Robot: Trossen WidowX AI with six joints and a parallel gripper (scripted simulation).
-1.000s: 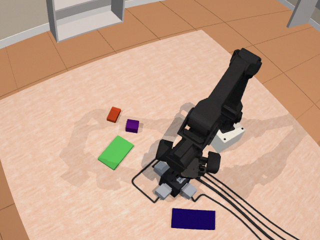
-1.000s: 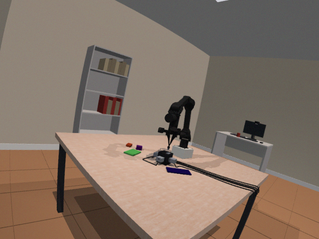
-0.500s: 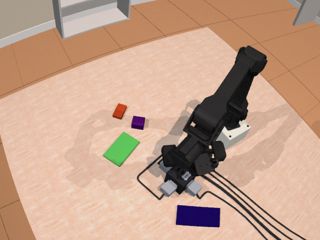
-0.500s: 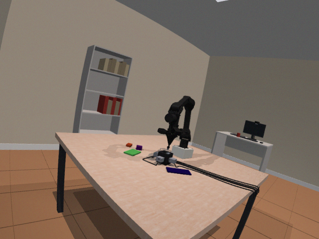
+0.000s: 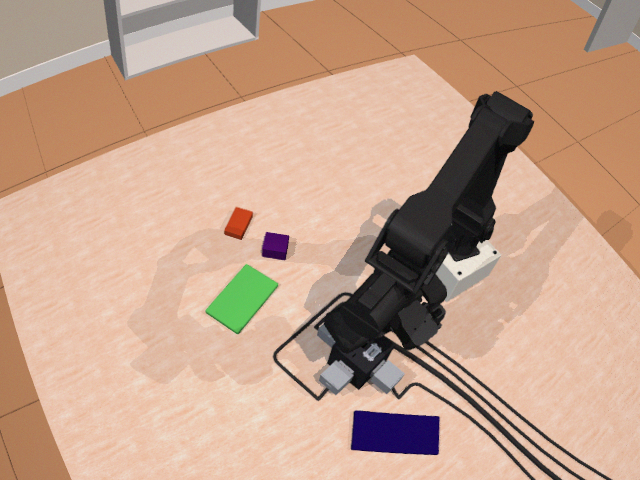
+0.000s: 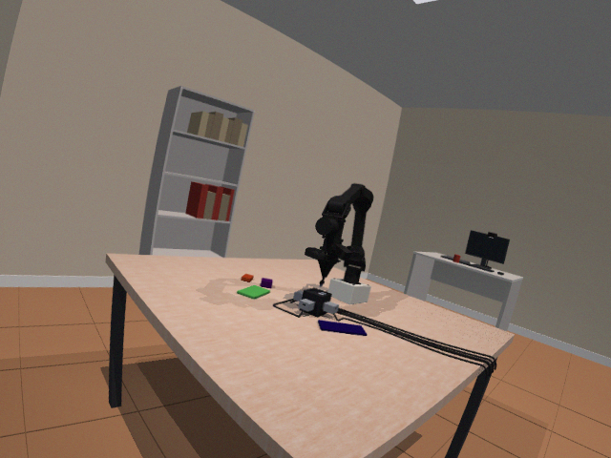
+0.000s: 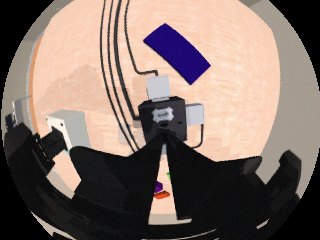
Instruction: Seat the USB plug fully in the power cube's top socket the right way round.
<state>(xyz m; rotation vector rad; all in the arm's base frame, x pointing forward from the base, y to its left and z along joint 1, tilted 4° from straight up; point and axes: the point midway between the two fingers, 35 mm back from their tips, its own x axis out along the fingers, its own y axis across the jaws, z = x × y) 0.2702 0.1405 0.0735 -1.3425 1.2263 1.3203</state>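
Right now my gripper tip is 20 mm above the USB plug. From my gripper tip the other things lie so: green pad: 200 mm to the right, 160 mm ahead, 130 mm below; then navy flat block: 150 mm to the left, 130 mm below; then grey socket: 70 mm below, 10 mm to the left.
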